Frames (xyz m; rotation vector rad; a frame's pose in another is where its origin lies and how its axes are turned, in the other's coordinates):
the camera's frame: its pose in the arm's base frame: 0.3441 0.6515 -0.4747 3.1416 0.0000 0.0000
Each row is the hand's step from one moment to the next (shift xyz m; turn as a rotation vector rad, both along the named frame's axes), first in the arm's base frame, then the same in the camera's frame.
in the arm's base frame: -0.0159 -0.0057 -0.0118 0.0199 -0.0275 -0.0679
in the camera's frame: -0.0159 0.0057 0.0118 0.0199 0.0275 0.0679
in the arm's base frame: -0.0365 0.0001 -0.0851 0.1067 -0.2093 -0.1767
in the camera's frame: -0.0365 -0.0001 0.0851 0.1067 0.2093 0.1767
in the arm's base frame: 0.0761 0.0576 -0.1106 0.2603 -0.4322 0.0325
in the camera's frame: 0.0761 -0.0576 0.1106 0.2603 0.4322 -0.0325
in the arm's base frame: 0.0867 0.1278 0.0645 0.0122 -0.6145 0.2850
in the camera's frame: 0.0867 -0.1278 -0.0645 0.0122 0.6145 -0.2850
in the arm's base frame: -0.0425 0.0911 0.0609 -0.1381 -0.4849 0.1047
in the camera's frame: -0.0425 -0.0911 -0.0609 -0.1381 0.4849 -0.1047
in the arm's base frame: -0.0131 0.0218 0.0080 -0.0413 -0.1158 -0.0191
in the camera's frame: -0.0131 -0.0218 -0.0080 -0.0413 0.1158 0.0191
